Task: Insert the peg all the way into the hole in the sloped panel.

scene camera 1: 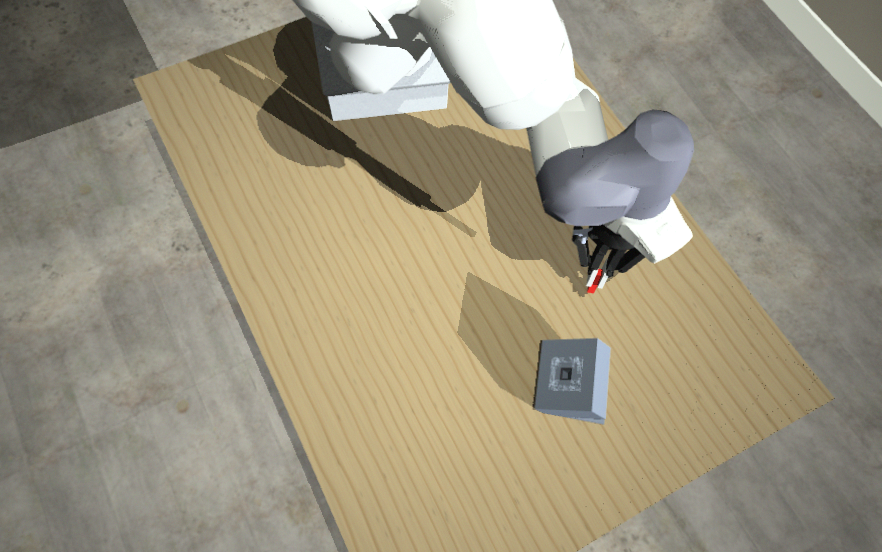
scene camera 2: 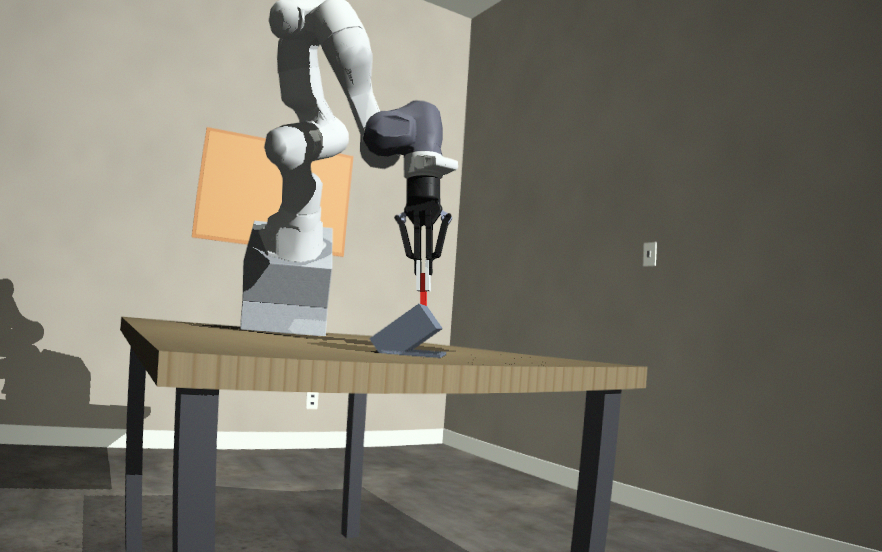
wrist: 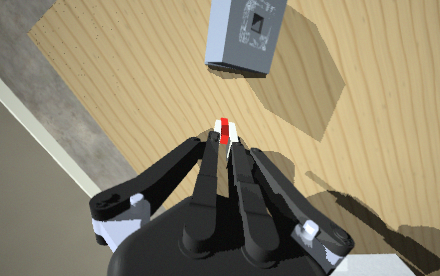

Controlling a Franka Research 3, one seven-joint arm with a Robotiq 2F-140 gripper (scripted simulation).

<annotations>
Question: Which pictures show my gripper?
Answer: Scene camera 1, scene camera 2 and the wrist view: all of them.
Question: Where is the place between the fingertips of my gripper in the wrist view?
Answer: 223, 129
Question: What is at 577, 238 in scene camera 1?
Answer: My gripper.
</annotations>
